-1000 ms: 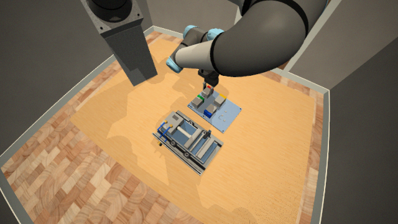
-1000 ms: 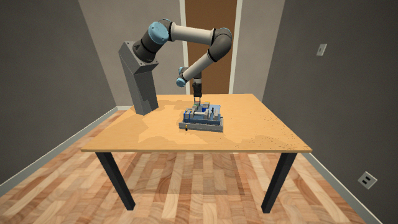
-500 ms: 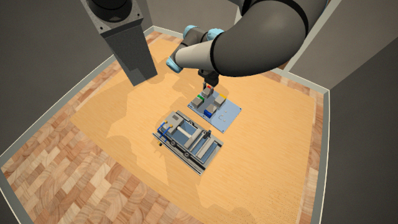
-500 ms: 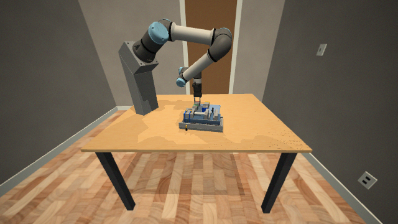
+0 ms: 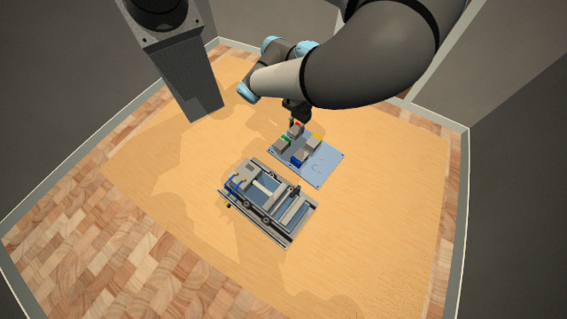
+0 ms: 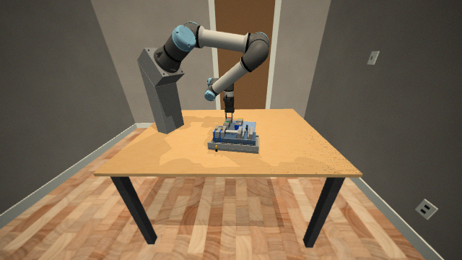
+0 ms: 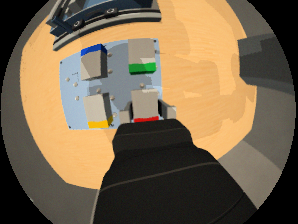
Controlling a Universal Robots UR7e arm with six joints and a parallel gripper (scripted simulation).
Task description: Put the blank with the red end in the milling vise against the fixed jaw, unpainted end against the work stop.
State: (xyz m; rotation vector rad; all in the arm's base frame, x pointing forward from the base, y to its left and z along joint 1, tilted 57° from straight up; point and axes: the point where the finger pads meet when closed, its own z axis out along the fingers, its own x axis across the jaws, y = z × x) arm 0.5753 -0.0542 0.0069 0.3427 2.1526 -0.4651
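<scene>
Right now the red-ended blank is 20 mm below my hand. Round my hand: green-ended blank: 70 mm to the right, 50 mm behind, 20 mm below; yellow-ended blank: 70 mm ahead, 50 mm to the right, 20 mm below; blue-grey plate: 90 mm to the right, 50 mm ahead, 40 mm below.
</scene>
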